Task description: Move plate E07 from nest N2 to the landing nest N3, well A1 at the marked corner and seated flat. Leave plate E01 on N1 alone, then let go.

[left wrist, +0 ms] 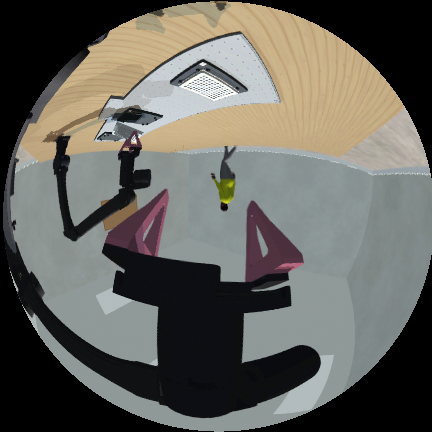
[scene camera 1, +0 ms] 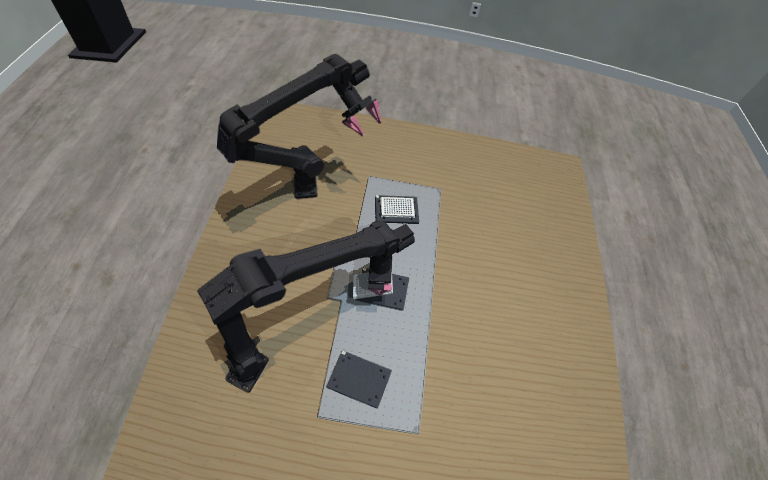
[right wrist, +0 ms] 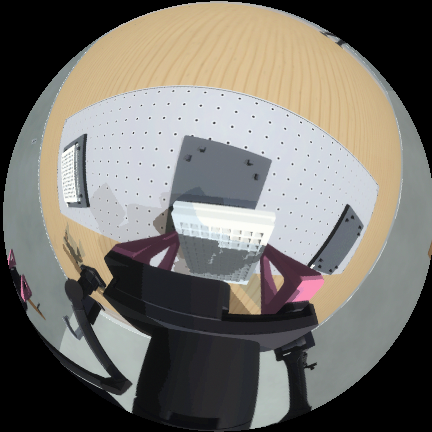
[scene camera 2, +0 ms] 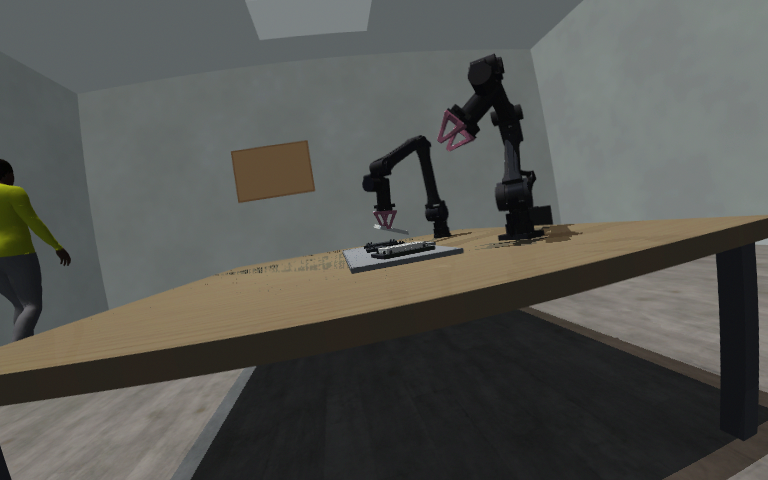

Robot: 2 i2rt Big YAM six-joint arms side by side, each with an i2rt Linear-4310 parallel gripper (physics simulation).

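Note:
A white well plate (scene camera 1: 363,287) (scene camera 2: 397,230) (right wrist: 225,227), apparently E07, is between the pink fingers of my right gripper (scene camera 1: 380,288) (scene camera 2: 385,225), held above the board. It looks slightly tilted in scene camera 2 and overlaps the near part of the bare middle nest (scene camera 1: 400,289) (right wrist: 222,170) in the right wrist view. Another white plate (scene camera 1: 397,207) (left wrist: 212,86) (right wrist: 69,172), apparently E01, sits on the top nest (scene camera 1: 396,220). A third nest (scene camera 1: 359,379) (right wrist: 340,242), with a white corner mark, is bare. Labels and well A1 are unreadable. My left gripper (scene camera 1: 371,128) (left wrist: 208,197) is open and empty, high up.
The nests stand on a grey perforated board (scene camera 1: 385,333) on the wooden table (scene camera 1: 509,283). The middle nest's left part is hidden behind the held plate and right wrist in scene camera 1. A person in yellow (scene camera 2: 22,226) stands beyond the table.

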